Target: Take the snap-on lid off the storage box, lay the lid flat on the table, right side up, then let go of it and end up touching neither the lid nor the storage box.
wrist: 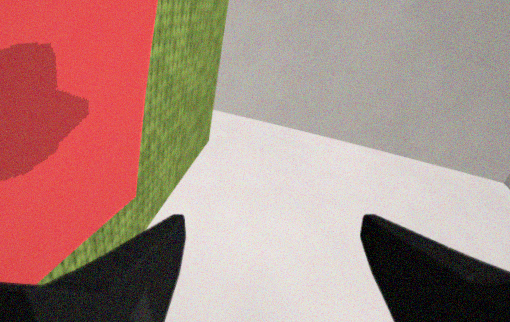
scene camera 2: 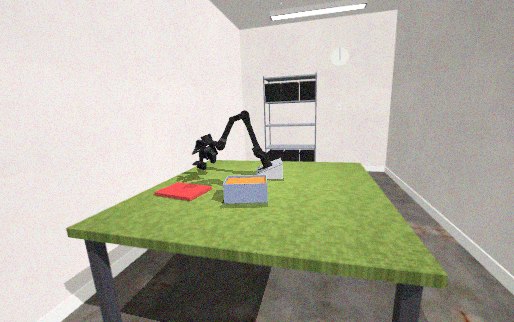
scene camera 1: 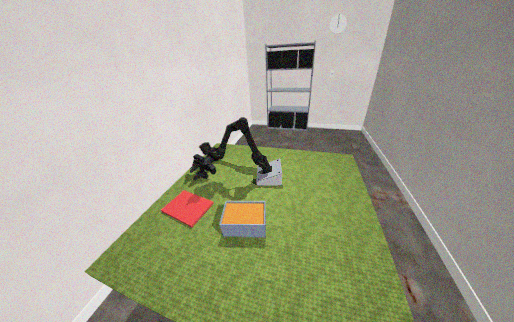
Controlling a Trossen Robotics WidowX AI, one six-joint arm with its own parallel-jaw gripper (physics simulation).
Labels:
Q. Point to a red lid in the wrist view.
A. At 80, 80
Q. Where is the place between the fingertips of my gripper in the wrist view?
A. At 274, 226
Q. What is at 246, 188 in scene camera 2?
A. A blue-grey storage box.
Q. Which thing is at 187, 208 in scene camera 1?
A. A red lid.

